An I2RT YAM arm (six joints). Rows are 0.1 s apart.
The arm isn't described. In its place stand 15 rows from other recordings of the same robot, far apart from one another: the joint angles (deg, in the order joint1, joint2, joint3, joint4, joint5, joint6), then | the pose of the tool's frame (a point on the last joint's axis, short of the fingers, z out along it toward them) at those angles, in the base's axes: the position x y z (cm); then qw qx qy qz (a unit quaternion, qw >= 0).
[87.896 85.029 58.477 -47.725 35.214 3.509] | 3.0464, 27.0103, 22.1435, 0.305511, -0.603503, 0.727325, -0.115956
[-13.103 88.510 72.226 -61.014 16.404 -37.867] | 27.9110, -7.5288, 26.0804, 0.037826, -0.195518, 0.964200, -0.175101
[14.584 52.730 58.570 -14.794 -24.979 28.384] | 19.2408, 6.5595, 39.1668, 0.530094, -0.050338, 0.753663, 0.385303
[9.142 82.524 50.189 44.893 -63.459 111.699] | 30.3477, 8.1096, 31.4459, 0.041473, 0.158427, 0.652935, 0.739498
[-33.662 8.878 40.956 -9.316 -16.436 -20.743] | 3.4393, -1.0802, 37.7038, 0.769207, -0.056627, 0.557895, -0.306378
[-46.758 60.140 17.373 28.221 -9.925 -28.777] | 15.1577, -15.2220, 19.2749, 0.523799, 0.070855, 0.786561, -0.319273
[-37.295 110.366 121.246 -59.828 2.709 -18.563] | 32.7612, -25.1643, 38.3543, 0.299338, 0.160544, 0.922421, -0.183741
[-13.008 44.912 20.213 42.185 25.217 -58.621] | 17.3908, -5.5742, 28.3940, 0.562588, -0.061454, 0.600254, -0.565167
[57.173 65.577 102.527 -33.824 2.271 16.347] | 9.8752, 15.0473, 55.5076, 0.589779, -0.226276, 0.649272, 0.423562
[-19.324 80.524 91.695 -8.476 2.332 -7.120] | 29.6508, -10.5510, 48.5379, 0.701001, 0.088001, 0.684665, -0.179131
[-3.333 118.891 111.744 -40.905 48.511 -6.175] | 46.1007, -5.3560, 30.1118, 0.293432, 0.125889, 0.854699, -0.409315
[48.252 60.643 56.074 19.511 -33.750 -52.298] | 14.4829, 19.1983, 41.0604, 0.764666, -0.595473, 0.195496, 0.149931
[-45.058 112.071 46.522 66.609 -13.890 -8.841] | 27.7139, -26.5602, 16.1971, 0.669845, 0.134127, 0.687772, -0.245534
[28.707 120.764 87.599 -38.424 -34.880 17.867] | 36.3461, 22.2258, 15.8628, 0.023230, -0.136685, 0.933005, 0.332083
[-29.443 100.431 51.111 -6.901 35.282 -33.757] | 27.7532, -18.0268, 14.0788, 0.083867, 0.053662, 0.914537, -0.392057
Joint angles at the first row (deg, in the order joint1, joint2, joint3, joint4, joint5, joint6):
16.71, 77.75, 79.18, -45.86, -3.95, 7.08
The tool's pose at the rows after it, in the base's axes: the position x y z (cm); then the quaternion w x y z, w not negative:
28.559, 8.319, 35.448, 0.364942, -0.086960, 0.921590, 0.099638
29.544, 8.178, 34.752, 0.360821, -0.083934, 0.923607, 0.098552
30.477, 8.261, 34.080, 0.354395, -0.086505, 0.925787, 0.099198
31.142, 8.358, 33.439, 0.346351, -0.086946, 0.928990, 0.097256
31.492, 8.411, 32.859, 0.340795, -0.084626, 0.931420, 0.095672
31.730, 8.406, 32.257, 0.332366, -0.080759, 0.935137, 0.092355
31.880, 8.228, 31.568, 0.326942, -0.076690, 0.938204, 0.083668
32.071, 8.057, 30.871, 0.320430, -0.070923, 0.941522, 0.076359
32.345, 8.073, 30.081, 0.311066, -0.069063, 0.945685, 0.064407
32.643, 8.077, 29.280, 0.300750, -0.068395, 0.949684, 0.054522
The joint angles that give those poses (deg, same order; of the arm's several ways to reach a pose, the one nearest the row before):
15.84, 80.33, 80.11, -45.42, -3.38, 6.43
15.04, 82.12, 80.16, -44.23, -3.77, 6.16
14.68, 84.09, 80.55, -43.45, -4.30, 5.70
14.54, 85.65, 80.79, -43.16, -4.35, 5.52
14.49, 86.47, 80.43, -42.67, -4.22, 5.70
14.41, 87.17, 80.02, -42.65, -3.91, 5.98
14.14, 87.53, 79.03, -42.16, -3.11, 5.90
13.84, 88.04, 78.19, -41.75, -2.41, 6.07
13.89, 89.00, 77.70, -41.68, -1.20, 5.93
13.87, 90.06, 77.30, -41.65, -0.31, 5.73

